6 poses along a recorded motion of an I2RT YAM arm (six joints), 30 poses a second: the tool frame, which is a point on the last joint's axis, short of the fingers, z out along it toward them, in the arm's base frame.
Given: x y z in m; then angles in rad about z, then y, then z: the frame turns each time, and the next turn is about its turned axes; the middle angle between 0 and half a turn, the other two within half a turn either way.
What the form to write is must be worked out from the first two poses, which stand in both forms.
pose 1, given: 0.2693, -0.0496, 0.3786, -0.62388, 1.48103, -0.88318
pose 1, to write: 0.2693, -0.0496, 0.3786, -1.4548, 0.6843, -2.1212
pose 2, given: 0.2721, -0.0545, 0.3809, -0.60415, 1.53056, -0.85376
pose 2, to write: 0.2721, -0.0545, 0.3809, -1.5174, 0.7163, -2.1399
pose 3, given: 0.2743, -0.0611, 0.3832, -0.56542, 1.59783, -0.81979
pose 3, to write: 0.2743, -0.0611, 0.3832, -1.6078, 0.7507, -2.1614
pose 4, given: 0.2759, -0.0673, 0.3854, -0.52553, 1.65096, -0.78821
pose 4, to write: 0.2759, -0.0673, 0.3854, -1.6836, 0.7794, -2.1758
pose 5, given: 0.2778, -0.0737, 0.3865, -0.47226, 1.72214, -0.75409
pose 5, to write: 0.2778, -0.0737, 0.3865, -1.7900, 0.8046, -2.2022
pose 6, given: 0.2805, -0.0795, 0.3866, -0.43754, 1.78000, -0.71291
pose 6, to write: 0.2805, -0.0795, 0.3866, -1.8847, 0.8330, -2.2441
